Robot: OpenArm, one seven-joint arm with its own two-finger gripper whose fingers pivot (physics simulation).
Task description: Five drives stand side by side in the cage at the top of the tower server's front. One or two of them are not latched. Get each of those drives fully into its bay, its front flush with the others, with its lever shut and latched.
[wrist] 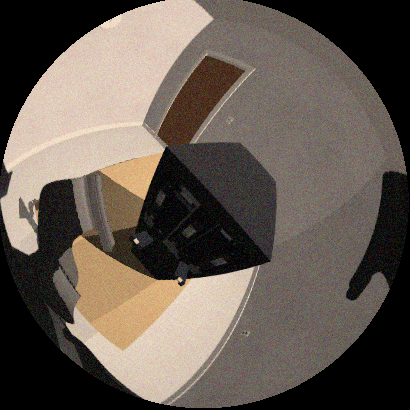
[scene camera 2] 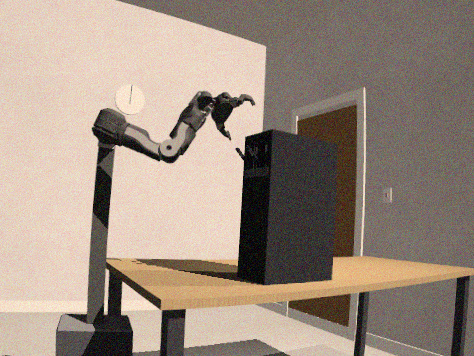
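The black tower server (scene camera 2: 300,210) (wrist: 230,185) stands upright on the table, its dark front towards the arm. The drive cage is at the top of that front. The drives are dark and hard to tell apart. Two levers with pale tips, one lever (wrist: 143,239) at the left and another lever (wrist: 182,273) at the lower right, stand out from the front in the wrist view. A dark lever (scene camera 2: 240,153) sticks out in the scene view. My gripper (scene camera 2: 241,120) (wrist: 204,232) is open and empty, apart from the tower, in front of and above its top front edge. Drive depth and latching cannot be told.
The wooden table (scene camera 2: 200,287) (wrist: 120,320) bears the tower. The arm's post (scene camera 2: 100,240) stands beyond the table's left end. A brown door (scene camera 2: 345,200) (wrist: 202,97) is in the wall behind the tower.
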